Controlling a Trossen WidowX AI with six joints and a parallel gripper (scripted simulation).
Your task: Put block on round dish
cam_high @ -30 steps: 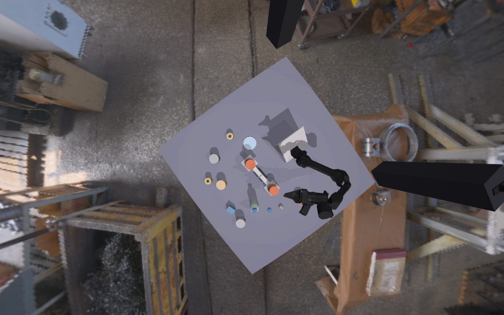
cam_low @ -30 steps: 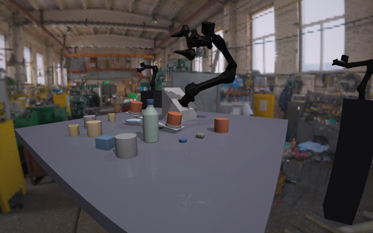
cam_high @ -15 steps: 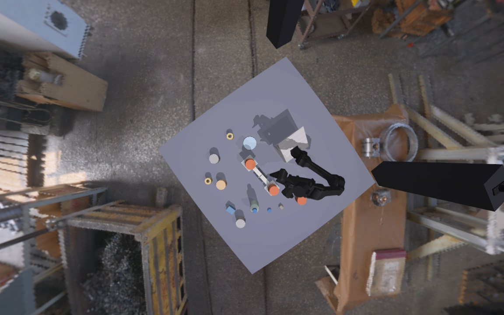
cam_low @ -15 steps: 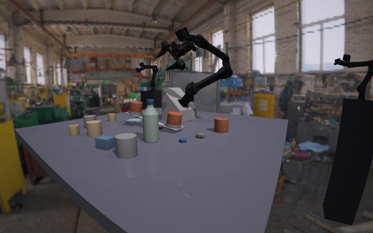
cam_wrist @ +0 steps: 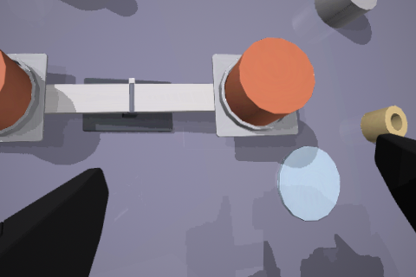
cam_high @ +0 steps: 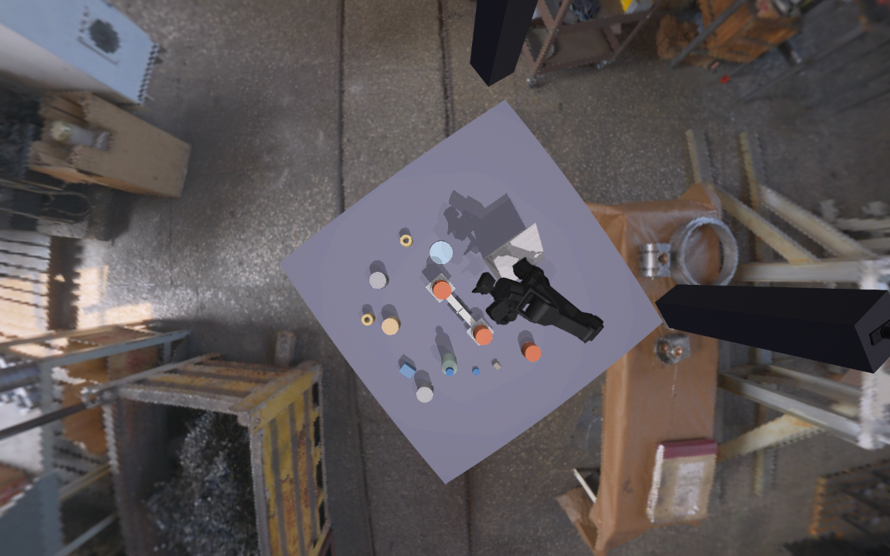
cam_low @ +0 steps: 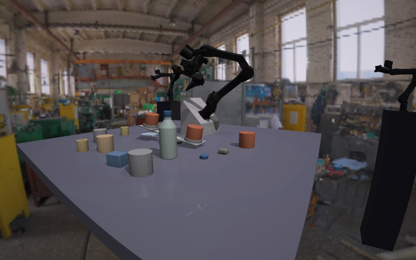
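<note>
Now: gripper tip 6 cm short of the grey block, 15 cm to the right of it and 23 cm above it. Round my gripper tip: green bottle (25 cm ahead, 18 cm to the left, 16 cm below); balance (9 cm ahead, 2 cm to the left, 25 cm below); balance beam (8 cm ahead, 2 cm to the left, 23 cm below).
</note>
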